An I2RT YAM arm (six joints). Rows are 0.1 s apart.
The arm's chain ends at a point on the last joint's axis. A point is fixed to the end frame.
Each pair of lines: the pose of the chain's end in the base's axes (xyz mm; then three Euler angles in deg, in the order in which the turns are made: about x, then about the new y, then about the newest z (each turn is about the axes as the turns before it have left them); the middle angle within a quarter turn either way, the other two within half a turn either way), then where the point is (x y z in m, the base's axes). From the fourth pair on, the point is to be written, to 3 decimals.
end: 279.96 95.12 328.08 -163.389 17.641 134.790
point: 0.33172 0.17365 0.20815
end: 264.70 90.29 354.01 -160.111 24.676 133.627
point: 0.33214 0.17330 0.24543
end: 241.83 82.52 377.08 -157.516 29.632 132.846
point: 0.31979 0.16813 0.27798
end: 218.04 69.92 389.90 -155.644 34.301 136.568
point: 0.308 0.155 0.301
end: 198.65 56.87 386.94 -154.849 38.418 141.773
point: 0.300 0.138 0.307
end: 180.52 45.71 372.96 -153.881 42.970 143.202
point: 0.290 0.124 0.302
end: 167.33 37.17 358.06 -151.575 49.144 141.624
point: 0.286 0.113 0.301
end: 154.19 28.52 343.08 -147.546 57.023 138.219
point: 0.283 0.101 0.305
